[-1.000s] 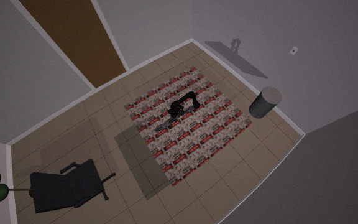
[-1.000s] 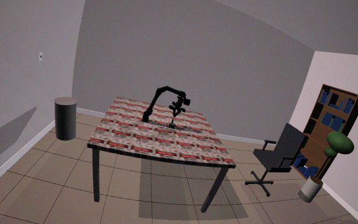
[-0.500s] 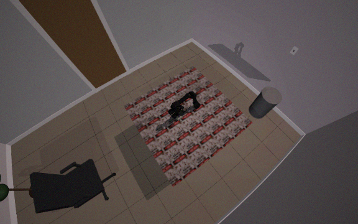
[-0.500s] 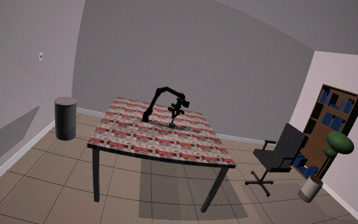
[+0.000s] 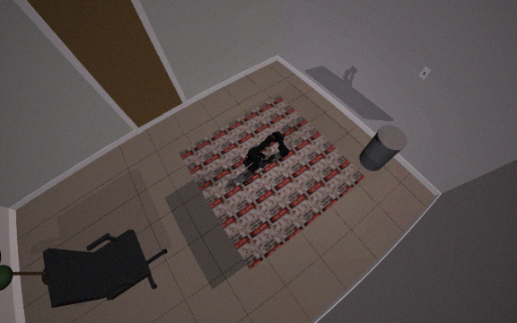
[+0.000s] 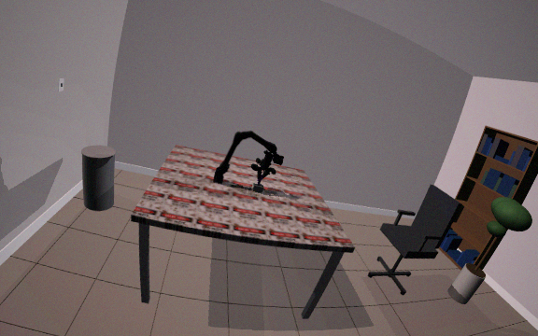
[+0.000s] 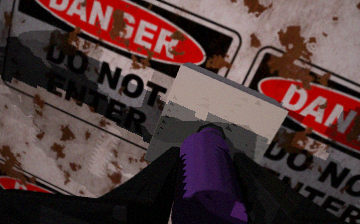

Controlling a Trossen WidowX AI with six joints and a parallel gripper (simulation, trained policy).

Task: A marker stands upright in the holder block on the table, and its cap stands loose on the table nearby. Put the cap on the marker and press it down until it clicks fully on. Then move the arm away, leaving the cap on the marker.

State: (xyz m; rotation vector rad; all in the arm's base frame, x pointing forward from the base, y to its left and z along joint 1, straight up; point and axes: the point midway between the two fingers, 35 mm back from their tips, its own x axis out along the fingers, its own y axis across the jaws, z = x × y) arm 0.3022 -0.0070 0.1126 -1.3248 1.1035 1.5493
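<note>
Right now my gripper tip is 6 cm above the holder block. Also, from my gripper tip: purple cap (1 cm above).
</note>
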